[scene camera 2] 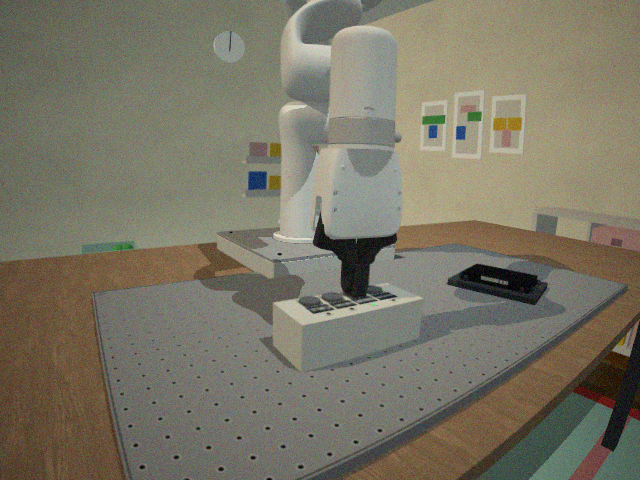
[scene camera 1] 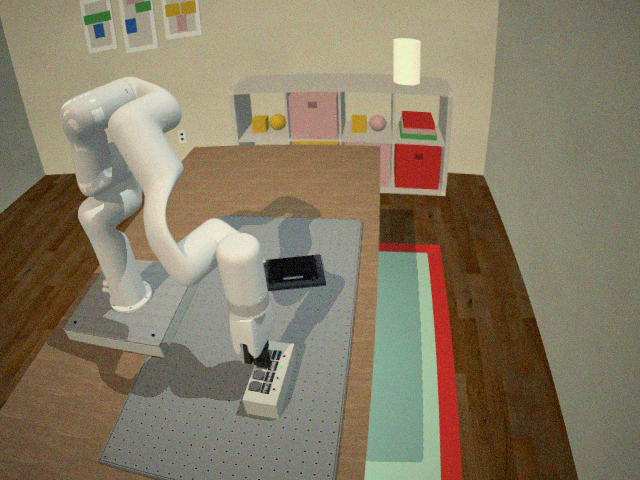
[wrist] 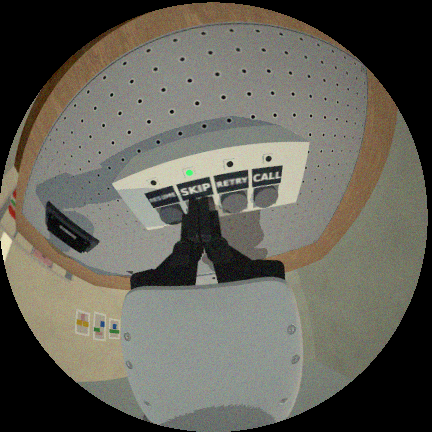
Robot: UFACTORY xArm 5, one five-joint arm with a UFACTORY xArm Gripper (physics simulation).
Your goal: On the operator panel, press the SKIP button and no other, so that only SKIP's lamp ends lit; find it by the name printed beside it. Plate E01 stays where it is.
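Pixels of known places: gripper, fingertip midpoint: (scene camera 2: pixel 353 294) (scene camera 1: pixel 262 363) (wrist: pixel 200 208); arm's base, link origin: (scene camera 2: pixel 300 238) (scene camera 1: pixel 131 297).
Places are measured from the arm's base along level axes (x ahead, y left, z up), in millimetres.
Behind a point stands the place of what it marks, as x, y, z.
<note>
The pale operator panel (scene camera 1: pixel 262 407) @(443, -259, 5) (scene camera 2: pixel 361 333) @(473, -186, -3) (wrist: pixel 297 160) @(455, -250, 22) stands on the grey board. In the wrist view its labels read RESUME, SKIP (wrist: pixel 195 188) @(444, -162, 22), RETRY and CALL. SKIP's lamp (scene camera 1: pixel 281 366) @(462, -161, 23) (scene camera 2: pixel 373 304) @(461, -162, 22) (wrist: pixel 189 173) @(459, -162, 23) glows green. The RESUME lamp (wrist: pixel 153 182) @(460, -132, 23), RETRY lamp (wrist: pixel 230 164) @(459, -192, 23) and CALL lamp (wrist: pixel 268 158) @(460, -222, 23) are dark. My gripper (scene camera 1: pixel 263 362) @(421, -160, 22) (scene camera 2: pixel 356 295) @(421, -160, 22) (wrist: pixel 200 208) @(421, -160, 22) is shut and empty. Its tips are down at the SKIP button and hide most of it; contact cannot be told.
A black plate-like piece (scene camera 1: pixel 297 283) @(428, 149, -19) (scene camera 2: pixel 496 291) @(433, 143, -22) (wrist: pixel 59 229) lies on the perforated grey board (scene camera 1: pixel 206 434) @(337, -329, -31) (scene camera 2: pixel 206 408) @(491, -364, -31) (wrist: pixel 225 60) @(545, -212, -31), apart from the panel; its small pale marking is unreadable. RESUME's button (wrist: pixel 171 215) @(423, -132, 25) and RETRY's button (wrist: pixel 234 202) @(423, -191, 25) flank the fingertips.
</note>
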